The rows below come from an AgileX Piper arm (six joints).
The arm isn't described. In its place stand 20 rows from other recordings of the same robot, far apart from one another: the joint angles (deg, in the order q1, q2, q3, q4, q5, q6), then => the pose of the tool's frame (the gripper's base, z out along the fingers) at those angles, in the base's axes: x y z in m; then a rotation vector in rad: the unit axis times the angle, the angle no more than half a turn.
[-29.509 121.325 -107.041 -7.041 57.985 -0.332] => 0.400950, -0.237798, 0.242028, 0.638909, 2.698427, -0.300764
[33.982 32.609 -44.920 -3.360 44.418 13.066] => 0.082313, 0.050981, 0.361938, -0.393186, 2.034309, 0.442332
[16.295 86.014 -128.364 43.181 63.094 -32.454] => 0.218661, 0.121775, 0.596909, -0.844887, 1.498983, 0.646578
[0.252 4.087 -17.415 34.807 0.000 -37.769] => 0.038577, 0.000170, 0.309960, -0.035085, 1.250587, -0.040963
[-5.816 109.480 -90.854 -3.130 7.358 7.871] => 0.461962, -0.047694, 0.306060, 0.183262, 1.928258, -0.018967
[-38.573 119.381 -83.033 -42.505 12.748 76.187] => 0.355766, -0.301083, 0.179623, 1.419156, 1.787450, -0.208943
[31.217 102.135 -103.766 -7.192 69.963 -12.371] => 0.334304, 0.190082, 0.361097, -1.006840, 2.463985, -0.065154
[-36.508 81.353 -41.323 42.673 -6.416 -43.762] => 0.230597, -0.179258, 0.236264, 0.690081, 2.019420, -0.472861
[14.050 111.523 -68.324 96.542 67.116 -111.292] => 0.352183, 0.173996, 0.219365, -1.030754, 1.600939, 1.229752
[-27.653 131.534 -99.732 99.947 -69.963 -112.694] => 0.378158, -0.293208, 0.188091, 1.117477, 2.016975, -1.632070
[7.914 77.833 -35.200 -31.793 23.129 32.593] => 0.238268, 0.014108, 0.196324, -0.033950, 2.554294, -0.195928
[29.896 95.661 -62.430 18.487 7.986 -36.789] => 0.319914, 0.188553, 0.247762, -0.923677, 1.996408, 0.160255
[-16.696 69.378 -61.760 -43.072 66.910 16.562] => 0.195285, -0.118257, 0.348681, 0.523427, 2.565789, -1.020292
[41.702 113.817 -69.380 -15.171 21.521 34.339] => 0.305871, 0.260839, 0.144778, -0.459298, 2.597200, 0.251001
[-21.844 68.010 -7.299 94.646 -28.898 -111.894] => 0.105670, -0.089581, 0.136688, 0.313993, 2.633790, -0.888667
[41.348 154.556 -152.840 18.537 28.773 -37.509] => 0.443248, 0.408611, 0.208857, -1.125632, 1.663281, 0.379653
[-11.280 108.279 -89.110 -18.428 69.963 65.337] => 0.371407, -0.101637, 0.252687, 1.682994, 2.353091, -0.332350
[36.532 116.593 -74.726 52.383 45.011 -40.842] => 0.293179, 0.280640, 0.155347, -1.000675, 2.636559, 0.991884
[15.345 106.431 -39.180 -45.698 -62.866 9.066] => 0.295658, 0.141233, 0.160862, -0.933299, 1.444090, 0.582819
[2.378 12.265 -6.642 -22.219 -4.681 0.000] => 0.073809, 0.005876, 0.245850, -0.345336, 1.471378, -0.253860
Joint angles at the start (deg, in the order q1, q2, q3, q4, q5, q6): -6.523, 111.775, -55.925, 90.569, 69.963, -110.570
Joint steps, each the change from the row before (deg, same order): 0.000, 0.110, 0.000, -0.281, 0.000, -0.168; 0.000, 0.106, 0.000, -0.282, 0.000, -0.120; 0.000, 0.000, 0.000, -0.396, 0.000, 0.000; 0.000, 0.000, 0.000, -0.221, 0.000, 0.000; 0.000, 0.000, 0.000, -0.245, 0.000, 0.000; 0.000, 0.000, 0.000, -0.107, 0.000, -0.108; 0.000, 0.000, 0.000, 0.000, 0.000, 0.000; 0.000, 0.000, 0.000, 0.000, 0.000, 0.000; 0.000, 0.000, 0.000, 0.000, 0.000, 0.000; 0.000, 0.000, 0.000, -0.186, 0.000, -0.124; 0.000, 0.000, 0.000, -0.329, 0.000, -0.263; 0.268, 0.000, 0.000, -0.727, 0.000, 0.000; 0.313, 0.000, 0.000, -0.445, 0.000, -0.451; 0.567, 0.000, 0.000, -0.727, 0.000, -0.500; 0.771, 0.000, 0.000, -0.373, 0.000, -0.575; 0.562, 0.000, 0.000, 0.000, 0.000, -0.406
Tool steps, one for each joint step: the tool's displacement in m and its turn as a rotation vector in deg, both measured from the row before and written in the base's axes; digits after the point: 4 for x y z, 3 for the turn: -0.0002, 0.0000, -0.0009, -0.218, -0.023, 0.262; -0.0002, 0.0000, -0.0009, -0.203, 0.016, 0.251; -0.0005, 0.0001, -0.0004, -0.247, 0.028, 0.308; -0.0003, 0.0000, -0.0002, -0.138, 0.016, 0.172; -0.0003, 0.0000, -0.0002, -0.153, 0.017, 0.191; -0.0001, 0.0000, -0.0001, -0.100, -0.091, 0.113; 0.0000, 0.0000, 0.0000, 0.000, 0.000, 0.000; 0.0000, 0.0000, 0.0000, 0.000, 0.000, 0.000; 0.0000, 0.0000, 0.0000, 0.000, 0.000, 0.000; -0.0002, 0.0000, -0.0002, -0.154, -0.100, 0.179; -0.0004, 0.0000, -0.0003, -0.285, -0.216, 0.330; -0.0011, 0.0017, -0.0007, -0.454, 0.051, 0.834; -0.0008, 0.0019, -0.0004, -0.406, -0.382, 0.791; -0.0014, 0.0034, -0.0007, -0.589, -0.413, 1.281; -0.0012, 0.0045, -0.0003, -0.378, -0.508, 1.236; -0.0006, 0.0033, 0.0000, -0.097, -0.374, 0.686
